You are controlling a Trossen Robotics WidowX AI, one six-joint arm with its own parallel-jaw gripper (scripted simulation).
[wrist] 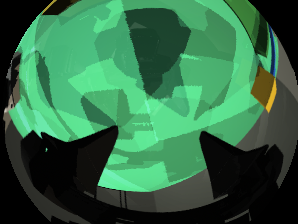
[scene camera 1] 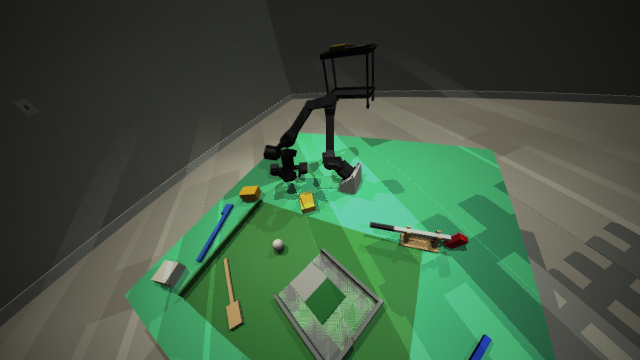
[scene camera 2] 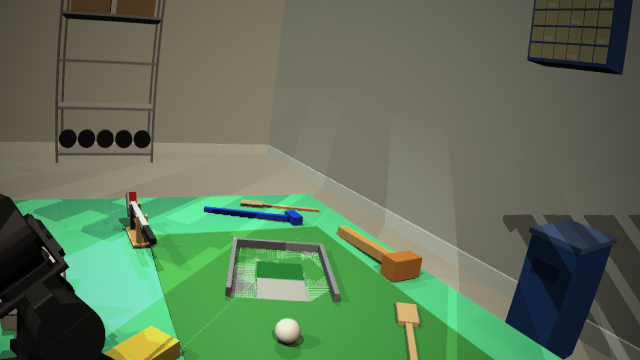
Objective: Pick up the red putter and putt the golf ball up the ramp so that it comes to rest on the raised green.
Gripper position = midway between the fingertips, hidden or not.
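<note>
The gripper (wrist: 160,133) open, holding nothing. An orange mallet (scene camera 2: 396,266) in view. In the wrist view, the orange mallet is out of frame. In scene camera 1, the orange mallet is out of frame.
</note>
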